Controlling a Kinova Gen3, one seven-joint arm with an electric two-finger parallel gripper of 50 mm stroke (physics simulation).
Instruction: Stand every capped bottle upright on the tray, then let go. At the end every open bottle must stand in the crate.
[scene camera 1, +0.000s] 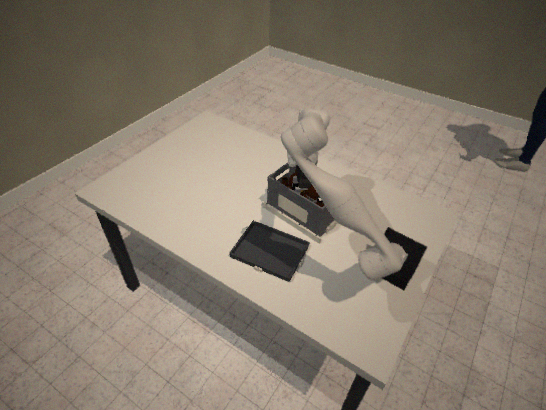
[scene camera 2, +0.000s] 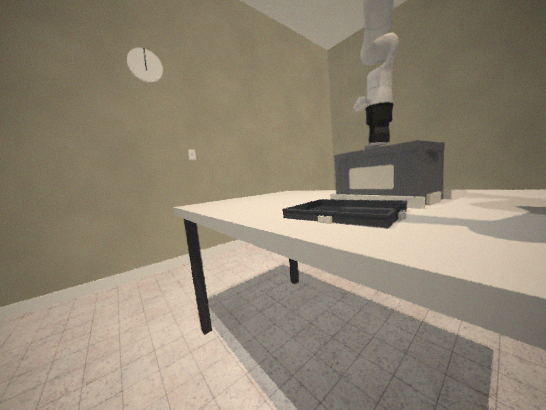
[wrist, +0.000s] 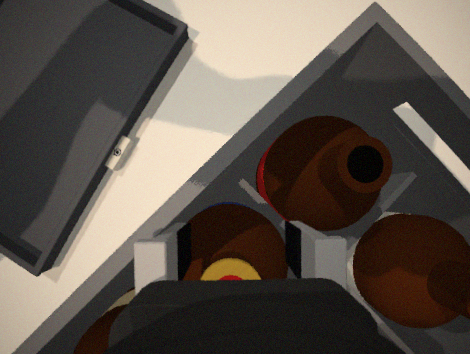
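My gripper is open in the wrist view, its fingers on either side of a capped brown bottle with a yellow and red cap; nothing is gripped. The bottle is inside the grey crate. In scene camera 2 the crate wall hides my fingertips. An open brown bottle with a red label edge is in the crate's corner. Another brown bottle is at the right, its mouth out of frame. Part of a further bottle shows at lower left, its top hidden. The black tray holds no bottle.
Pale strips run along the crate's base. A small clip sits on the tray's edge facing the crate. The arm stands by a black plate on the white table. A person's legs show on the floor beyond.
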